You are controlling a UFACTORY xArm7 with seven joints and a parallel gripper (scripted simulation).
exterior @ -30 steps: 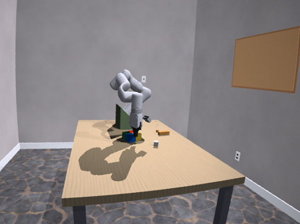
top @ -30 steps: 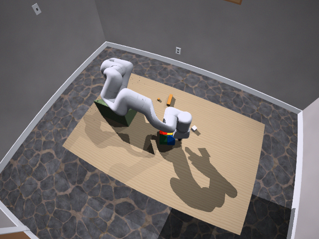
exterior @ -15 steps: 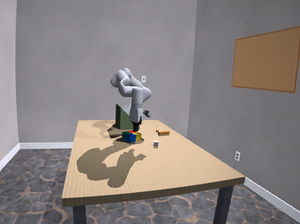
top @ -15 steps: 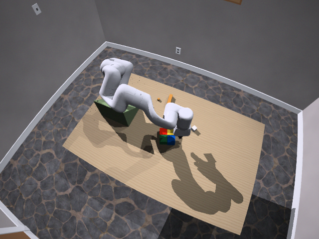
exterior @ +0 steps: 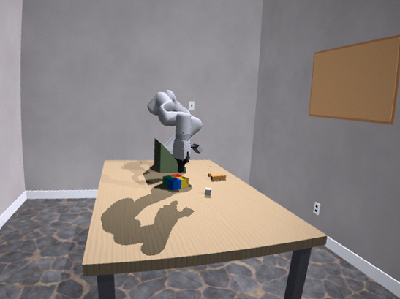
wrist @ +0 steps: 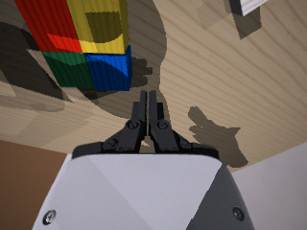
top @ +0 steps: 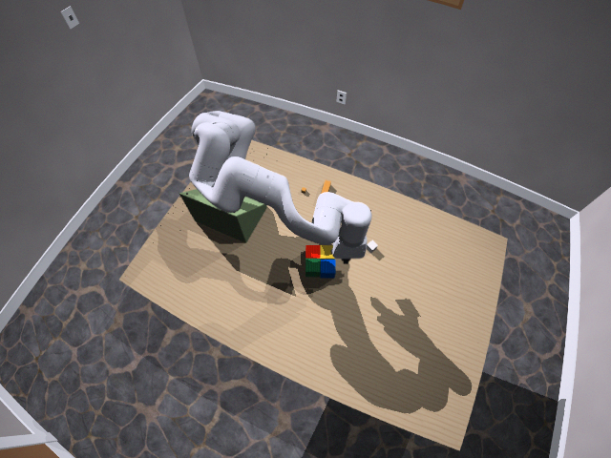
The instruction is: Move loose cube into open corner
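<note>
The blue cube is 10 cm below my hand, 5 cm behind it and 2 cm to the right of it. Also, from my hand: small white cube (13 cm to the left, 11 cm below, 8 cm ahead); then yellow cube (10 cm below, 7 cm behind, 4 cm to the left); then green cube (10 cm below, 10 cm behind, 3 cm to the right).
</note>
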